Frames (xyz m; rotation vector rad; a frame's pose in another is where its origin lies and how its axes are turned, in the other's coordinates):
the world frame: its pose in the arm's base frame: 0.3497 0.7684 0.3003 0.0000 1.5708 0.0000
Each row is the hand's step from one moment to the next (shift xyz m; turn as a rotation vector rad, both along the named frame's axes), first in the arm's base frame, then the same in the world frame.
Working: the arm's base frame: its pose in the world frame: 0.3003 -0.7684 -0.3497 0.0000 -1.5708 0.0000

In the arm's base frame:
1: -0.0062 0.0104 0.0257 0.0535 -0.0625 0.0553
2: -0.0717 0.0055 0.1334 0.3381 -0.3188 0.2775
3: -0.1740 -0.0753 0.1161 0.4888 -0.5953 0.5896
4: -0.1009 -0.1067 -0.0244 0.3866 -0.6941 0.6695
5: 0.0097 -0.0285 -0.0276 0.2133 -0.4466 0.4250
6: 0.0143 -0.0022 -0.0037 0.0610 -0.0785 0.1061
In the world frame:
1: -0.0257 0.0104 -0.0062 -0.0553 -0.0625 0.0535
2: -0.1334 0.0055 -0.0717 -0.2775 -0.3188 0.3381
3: -0.1161 -0.0753 -0.1740 -0.5896 -0.5953 0.4888
4: 0.0244 -0.1067 -0.1009 -0.6695 -0.6941 0.3866
5: 0.0276 -0.0285 0.0097 -0.4250 -0.4466 0.2133
6: 0.0037 -0.0022 0.0143 -0.1061 -0.0785 0.0610

